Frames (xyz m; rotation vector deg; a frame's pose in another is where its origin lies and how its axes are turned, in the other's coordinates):
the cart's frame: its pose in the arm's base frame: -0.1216 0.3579 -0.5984 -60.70 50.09 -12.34
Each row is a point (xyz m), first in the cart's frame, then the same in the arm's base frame.
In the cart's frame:
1: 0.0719 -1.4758 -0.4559
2: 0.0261 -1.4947 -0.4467
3: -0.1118 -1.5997 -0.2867
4: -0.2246 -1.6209 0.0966
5: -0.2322 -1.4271 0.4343
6: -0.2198 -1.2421 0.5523
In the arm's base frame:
1: -0.0453 -0.7303 0.4975
2: -0.0642 -0.7087 0.5389
3: -0.0149 -0.5792 0.7298
4: 0.1904 -0.2717 0.8826
5: 0.3804 0.0563 0.7931
6: 0.4284 0.2218 0.6566

